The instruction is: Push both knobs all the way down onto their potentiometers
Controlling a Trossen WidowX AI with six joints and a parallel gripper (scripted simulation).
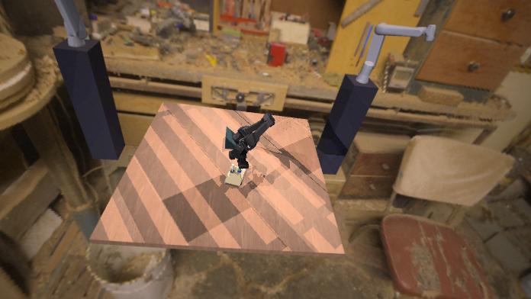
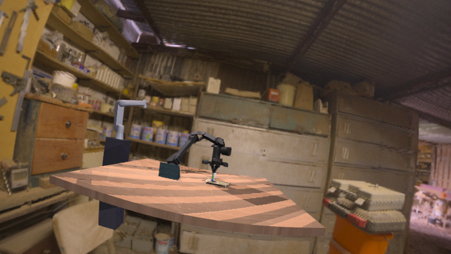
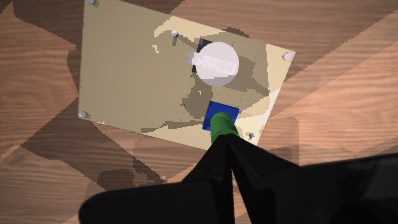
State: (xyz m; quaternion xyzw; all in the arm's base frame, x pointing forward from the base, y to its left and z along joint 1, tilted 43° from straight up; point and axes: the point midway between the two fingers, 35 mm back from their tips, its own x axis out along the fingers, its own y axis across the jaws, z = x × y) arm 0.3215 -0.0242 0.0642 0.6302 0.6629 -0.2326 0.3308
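Right now my gripper tip is 50 mm to the left of the grey knob, 10 mm below it and 10 mm short of it. Also, from my gripper tip: potentiometer with knob: 50 mm to the right, 10 mm below, 10 mm ahead; then green knob: 20 mm below.
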